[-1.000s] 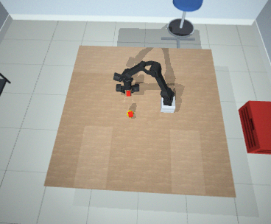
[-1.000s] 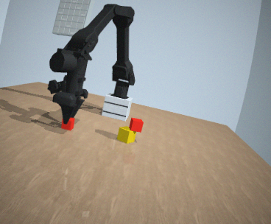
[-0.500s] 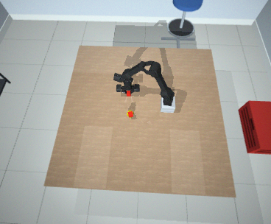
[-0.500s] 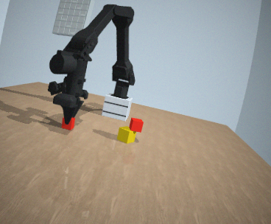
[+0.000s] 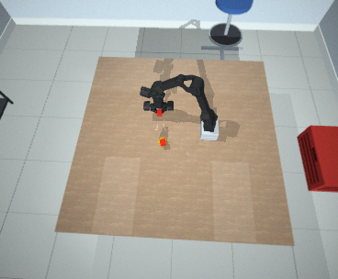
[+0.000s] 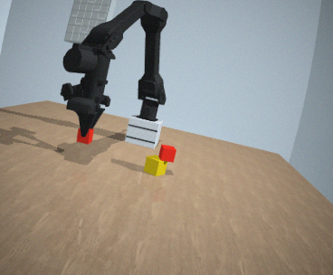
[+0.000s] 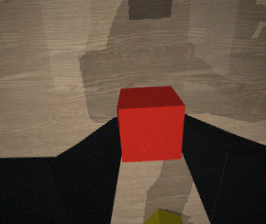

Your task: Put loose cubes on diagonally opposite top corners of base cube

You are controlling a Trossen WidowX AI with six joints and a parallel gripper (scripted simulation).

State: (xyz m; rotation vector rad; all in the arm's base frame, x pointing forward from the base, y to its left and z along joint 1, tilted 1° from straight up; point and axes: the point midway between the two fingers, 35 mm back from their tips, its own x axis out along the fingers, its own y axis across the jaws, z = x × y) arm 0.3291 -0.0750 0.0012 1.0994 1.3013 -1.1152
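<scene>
My gripper tip is now 19 cm to the right of the yellow cube, 5 cm past it and 4 cm above it.
</scene>
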